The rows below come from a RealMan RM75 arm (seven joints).
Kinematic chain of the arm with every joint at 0, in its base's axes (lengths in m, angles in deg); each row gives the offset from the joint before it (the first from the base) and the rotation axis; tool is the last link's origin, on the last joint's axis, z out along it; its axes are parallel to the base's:
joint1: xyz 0 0 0.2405 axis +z
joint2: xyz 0 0 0 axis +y
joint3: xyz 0 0 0.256 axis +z
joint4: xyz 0 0 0 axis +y
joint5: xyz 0 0 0.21 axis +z
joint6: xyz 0 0 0 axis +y
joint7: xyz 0 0 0.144 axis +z
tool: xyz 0 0 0
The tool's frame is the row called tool.
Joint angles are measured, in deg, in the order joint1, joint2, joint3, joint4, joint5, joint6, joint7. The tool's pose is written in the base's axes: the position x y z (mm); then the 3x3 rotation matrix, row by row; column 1 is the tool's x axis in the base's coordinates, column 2 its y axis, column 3 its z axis. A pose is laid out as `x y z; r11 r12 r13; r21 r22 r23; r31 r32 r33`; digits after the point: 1 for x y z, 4 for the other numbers.
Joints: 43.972 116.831 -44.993 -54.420 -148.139 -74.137 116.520
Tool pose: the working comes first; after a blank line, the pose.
Where each joint sits with the arm in this pose, in the base's axes (m; each line is computed from the numbers above, not from the rounded line before):
joint1: 0.0000 0.0000 0.2405
joint2: 0.0000 0.0000 0.2405
joint3: 0.1644 0.1586 0.1250
joint4: 0.1644 0.1586 0.1250
joint5: 0.1983 0.3591 0.1776
joint6: 0.1983 0.3591 0.1776
joint7: 0.2312 0.4269 0.0549
the tool: 0.2312 0.4269 0.0549

231.2 426.9 54.9; 0.8204 -0.5240 0.2290; -0.5644 -0.6777 0.4713; -0.0917 -0.5159 -0.8517
